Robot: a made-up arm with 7 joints.
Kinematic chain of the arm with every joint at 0, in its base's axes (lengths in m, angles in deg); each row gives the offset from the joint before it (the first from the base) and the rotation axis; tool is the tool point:
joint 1: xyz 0 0 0 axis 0 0.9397 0.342
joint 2: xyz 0 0 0 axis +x
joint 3: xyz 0 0 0 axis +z
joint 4: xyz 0.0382 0 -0.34 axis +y
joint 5: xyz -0.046 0 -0.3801 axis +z
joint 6: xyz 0 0 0 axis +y
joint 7: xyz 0 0 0 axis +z
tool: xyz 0 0 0
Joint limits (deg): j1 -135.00..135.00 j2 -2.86..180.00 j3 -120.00..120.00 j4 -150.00..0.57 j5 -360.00..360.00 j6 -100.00..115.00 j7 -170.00..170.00
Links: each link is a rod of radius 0.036 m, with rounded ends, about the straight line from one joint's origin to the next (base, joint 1, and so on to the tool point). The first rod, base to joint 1, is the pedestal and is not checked.
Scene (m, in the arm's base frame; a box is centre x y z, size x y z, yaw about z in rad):
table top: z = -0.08
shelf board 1: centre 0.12 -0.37 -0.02 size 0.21 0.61 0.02 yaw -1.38
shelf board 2: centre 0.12 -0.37 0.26 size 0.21 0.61 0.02 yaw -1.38
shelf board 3: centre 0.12 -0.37 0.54 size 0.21 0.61 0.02 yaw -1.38
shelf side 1: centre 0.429 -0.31 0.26 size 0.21 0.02 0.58 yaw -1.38
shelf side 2: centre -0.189 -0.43 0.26 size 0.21 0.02 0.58 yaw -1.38
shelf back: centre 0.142 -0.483 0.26 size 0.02 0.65 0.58 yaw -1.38
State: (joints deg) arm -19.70 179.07 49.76 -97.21 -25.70 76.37 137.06
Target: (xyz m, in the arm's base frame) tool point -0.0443 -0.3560 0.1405
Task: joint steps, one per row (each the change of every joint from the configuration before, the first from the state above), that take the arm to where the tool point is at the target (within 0.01 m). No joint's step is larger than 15 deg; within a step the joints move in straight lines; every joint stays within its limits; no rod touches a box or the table.
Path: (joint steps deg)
1: -10.34 -11.30 2.33 -13.20 12.50 -12.44 8.23
2: -10.34 -11.30 2.34 -13.19 12.49 -12.44 8.24
3: -10.35 -11.30 2.33 -13.20 12.50 -12.44 8.24
4: -10.34 -11.30 2.33 -13.20 12.49 -12.45 8.23
5: 8.70 11.53 4.83 5.15 -12.49 12.45 -8.23
6: 8.70 11.53 4.83 5.15 -12.50 12.44 -8.24
7: 8.70 11.54 4.82 5.15 -12.49 12.44 -8.24
8: 8.70 11.53 4.83 5.15 -12.50 12.44 -8.23

